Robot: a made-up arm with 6 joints. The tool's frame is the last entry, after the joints. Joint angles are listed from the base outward. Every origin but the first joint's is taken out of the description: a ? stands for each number. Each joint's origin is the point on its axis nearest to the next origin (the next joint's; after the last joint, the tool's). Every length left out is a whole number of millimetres.
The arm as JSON. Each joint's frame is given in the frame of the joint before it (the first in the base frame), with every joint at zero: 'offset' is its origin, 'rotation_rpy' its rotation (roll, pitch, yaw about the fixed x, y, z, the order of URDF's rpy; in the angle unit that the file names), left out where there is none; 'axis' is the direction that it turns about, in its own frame. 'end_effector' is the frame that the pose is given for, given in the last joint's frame.
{
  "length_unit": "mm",
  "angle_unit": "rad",
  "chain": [
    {
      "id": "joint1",
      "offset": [
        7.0,
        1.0,
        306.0
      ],
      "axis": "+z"
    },
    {
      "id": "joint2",
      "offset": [
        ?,
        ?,
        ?
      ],
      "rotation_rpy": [
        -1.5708,
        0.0,
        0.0
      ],
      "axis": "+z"
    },
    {
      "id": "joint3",
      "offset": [
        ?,
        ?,
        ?
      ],
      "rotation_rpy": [
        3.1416,
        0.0,
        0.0
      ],
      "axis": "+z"
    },
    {
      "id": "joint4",
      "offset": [
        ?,
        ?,
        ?
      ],
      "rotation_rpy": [
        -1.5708,
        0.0,
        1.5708
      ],
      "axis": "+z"
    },
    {
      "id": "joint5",
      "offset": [
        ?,
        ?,
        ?
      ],
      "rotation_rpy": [
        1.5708,
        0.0,
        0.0
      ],
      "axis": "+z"
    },
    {
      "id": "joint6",
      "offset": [
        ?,
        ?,
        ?
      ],
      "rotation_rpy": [
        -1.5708,
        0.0,
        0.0
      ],
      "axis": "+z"
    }
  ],
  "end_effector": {
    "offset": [
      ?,
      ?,
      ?
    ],
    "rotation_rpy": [
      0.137,
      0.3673,
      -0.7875
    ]
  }
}
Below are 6 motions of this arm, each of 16 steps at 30 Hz.
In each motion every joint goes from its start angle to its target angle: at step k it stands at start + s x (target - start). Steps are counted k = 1, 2, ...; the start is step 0. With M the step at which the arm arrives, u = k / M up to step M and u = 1 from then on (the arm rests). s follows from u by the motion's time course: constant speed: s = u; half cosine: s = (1 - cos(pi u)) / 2; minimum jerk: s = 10 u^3 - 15 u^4 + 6 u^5.
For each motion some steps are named. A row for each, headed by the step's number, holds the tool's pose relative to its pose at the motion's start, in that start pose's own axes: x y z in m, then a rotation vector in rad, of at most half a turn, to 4 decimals.
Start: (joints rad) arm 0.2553 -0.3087 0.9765 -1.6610 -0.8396 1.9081
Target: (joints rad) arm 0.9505 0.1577 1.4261 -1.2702 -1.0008 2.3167
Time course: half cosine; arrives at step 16
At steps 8, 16:
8: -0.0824 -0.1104 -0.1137 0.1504 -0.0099 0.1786
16: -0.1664 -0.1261 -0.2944 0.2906 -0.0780 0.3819

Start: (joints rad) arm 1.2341 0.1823 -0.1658 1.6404 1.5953 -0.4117
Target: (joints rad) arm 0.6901 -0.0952 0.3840 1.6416 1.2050 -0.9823
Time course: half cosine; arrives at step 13
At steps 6, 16:
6: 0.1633 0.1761 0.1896 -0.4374 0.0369 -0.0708
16: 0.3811 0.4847 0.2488 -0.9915 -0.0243 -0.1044

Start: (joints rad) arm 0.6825 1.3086 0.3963 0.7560 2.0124 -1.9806
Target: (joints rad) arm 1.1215 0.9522 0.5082 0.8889 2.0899 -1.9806
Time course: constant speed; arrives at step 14
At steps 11, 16:
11: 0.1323 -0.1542 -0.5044 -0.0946 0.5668 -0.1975
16: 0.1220 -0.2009 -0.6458 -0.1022 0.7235 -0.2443

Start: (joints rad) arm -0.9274 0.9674 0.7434 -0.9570 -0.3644 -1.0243
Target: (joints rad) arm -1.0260 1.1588 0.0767 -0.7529 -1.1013 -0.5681
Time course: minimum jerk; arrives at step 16
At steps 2, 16:
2: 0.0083 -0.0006 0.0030 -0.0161 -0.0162 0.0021
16: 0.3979 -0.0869 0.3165 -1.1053 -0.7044 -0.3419

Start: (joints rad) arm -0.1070 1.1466 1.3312 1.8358 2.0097 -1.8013
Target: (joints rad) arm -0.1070 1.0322 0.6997 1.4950 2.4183 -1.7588
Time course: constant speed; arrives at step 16
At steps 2, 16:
2: -0.0098 -0.0317 0.0057 0.0967 0.0220 0.0002
16: -0.1302 -0.2460 -0.0233 0.7437 0.0703 0.0895

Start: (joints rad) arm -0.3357 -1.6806 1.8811 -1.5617 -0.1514 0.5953
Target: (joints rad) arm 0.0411 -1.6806 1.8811 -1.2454 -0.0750 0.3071
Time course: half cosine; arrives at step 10
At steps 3, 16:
3: 0.0893 0.0344 0.0582 -0.0104 -0.0826 0.0463
16: 0.3667 0.2100 0.3318 -0.0318 -0.3989 0.2316

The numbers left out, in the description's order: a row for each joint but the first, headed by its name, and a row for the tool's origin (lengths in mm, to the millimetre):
joint2: -28.0 -46.0 0.0
joint3: -30.0 -637.0 0.0
joint4: 610.0 -19.0 0.0
joint5: 15.0 -213.0 0.0
joint6: 7.0 42.0 0.0
tool: -5.0 5.0 0.0

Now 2 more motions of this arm.
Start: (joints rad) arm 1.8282 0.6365 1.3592 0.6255 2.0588 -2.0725
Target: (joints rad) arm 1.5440 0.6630 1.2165 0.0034 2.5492 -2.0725
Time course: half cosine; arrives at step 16
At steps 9, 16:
9: -0.1347 0.1091 0.0916 0.1084 0.1278 0.2620
16: -0.2327 0.1865 0.1282 0.1111 0.2436 0.4682

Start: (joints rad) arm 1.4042 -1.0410 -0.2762 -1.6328 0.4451 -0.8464
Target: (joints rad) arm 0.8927 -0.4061 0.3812 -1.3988 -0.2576 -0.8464
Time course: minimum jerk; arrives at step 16
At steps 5, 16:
5: 0.0011 -0.0279 -0.0669 -0.0932 0.0506 0.0605
16: 0.0486 -0.0460 -0.3919 -0.5055 0.0960 0.4241

